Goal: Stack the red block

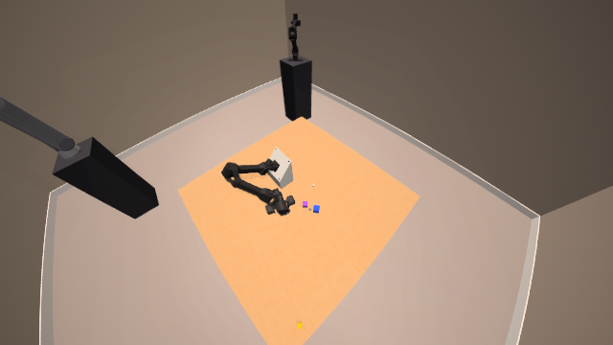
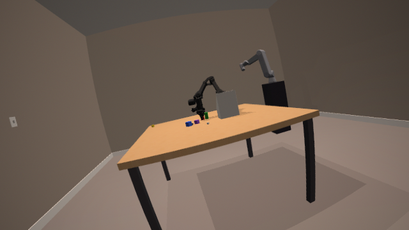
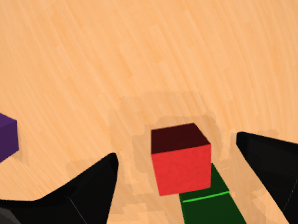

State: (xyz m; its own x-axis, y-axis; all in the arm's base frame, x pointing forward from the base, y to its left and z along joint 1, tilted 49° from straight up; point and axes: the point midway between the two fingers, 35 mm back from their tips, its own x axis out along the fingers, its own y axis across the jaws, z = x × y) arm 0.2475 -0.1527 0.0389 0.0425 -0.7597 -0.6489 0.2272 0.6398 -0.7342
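Right now the red block is 10 mm above my gripper tip. From my gripper tip the other things lie so: purple block: 70 mm ahead, 150 mm to the left, 10 mm above; then blue block: 140 mm ahead, 180 mm to the left, 10 mm above; then tiny grey piece: 110 mm ahead, 150 mm to the left.
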